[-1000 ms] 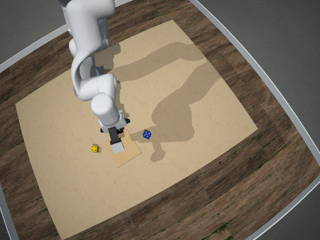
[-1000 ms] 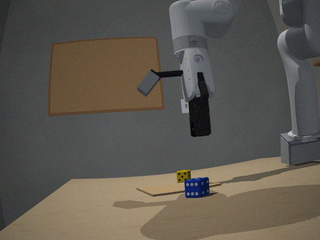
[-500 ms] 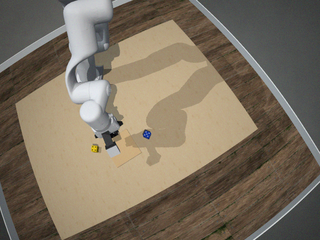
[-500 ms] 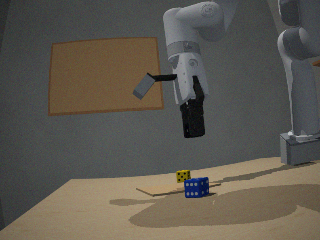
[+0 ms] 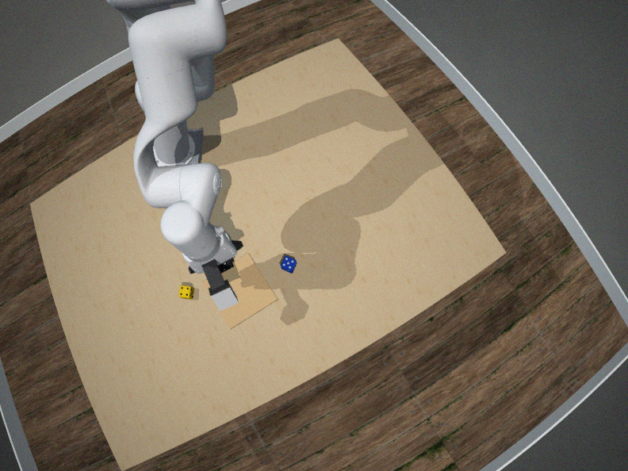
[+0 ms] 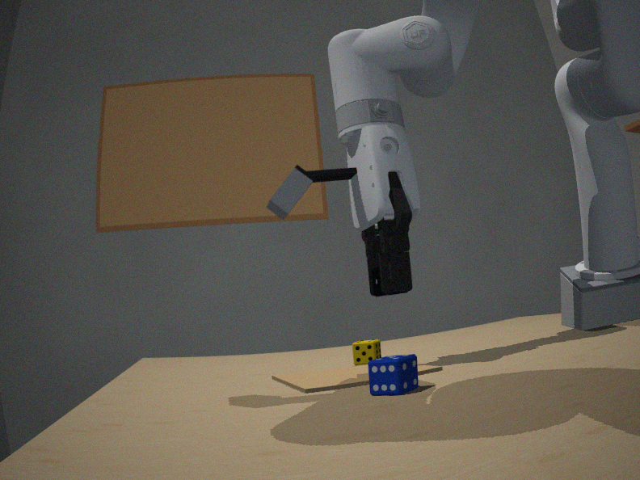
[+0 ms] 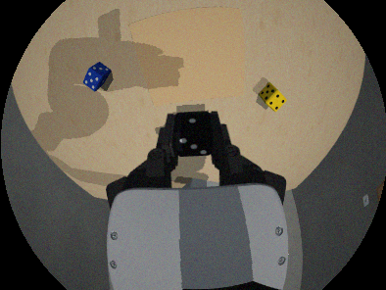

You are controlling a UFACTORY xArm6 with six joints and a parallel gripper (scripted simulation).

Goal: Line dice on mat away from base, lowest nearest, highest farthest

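Now: the thin tan mat 50 mm ahead of my hand, 10 mm to the left of it and 100 mm below it. The rest, counted from my hand: blue die (30 mm ahead, 140 mm to the left, 90 mm below); then yellow die (10 mm ahead, 120 mm to the right, 90 mm below); then black die (10 mm below).
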